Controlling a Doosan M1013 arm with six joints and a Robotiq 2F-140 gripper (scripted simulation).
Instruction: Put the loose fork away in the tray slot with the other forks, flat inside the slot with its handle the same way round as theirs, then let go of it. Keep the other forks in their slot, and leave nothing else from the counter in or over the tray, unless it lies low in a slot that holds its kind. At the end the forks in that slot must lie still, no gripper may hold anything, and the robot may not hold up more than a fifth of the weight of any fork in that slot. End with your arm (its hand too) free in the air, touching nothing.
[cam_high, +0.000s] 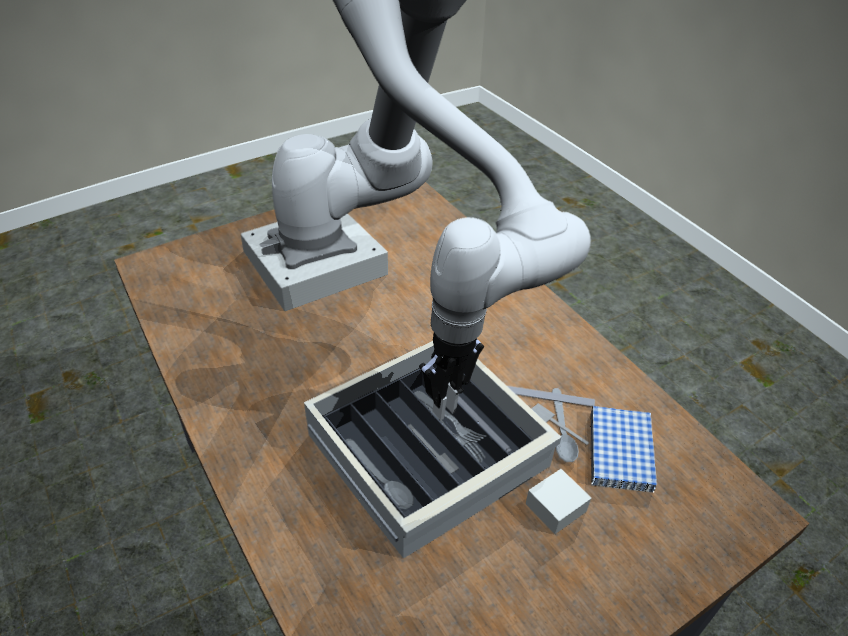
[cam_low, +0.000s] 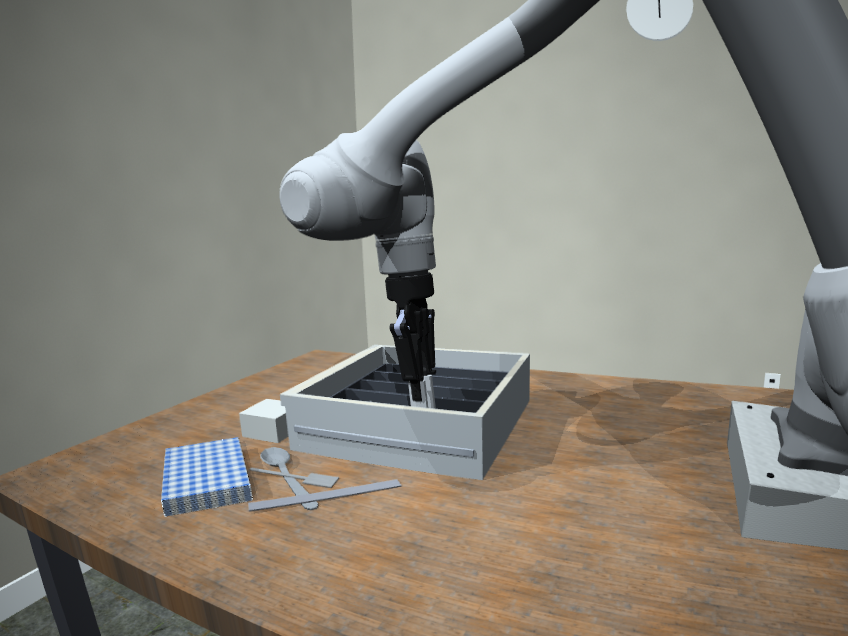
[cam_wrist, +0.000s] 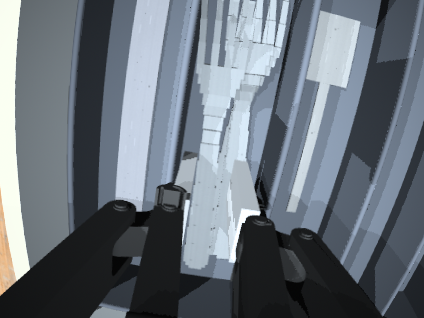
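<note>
Now: hand 4 cm short of the tray, 6 cm to the left of it and 3 cm above it. Round my hand: checked napkin stack 21 cm ahead, 28 cm to the left, 6 cm below; white block 26 cm ahead, 9 cm to the left, 5 cm below.
</note>
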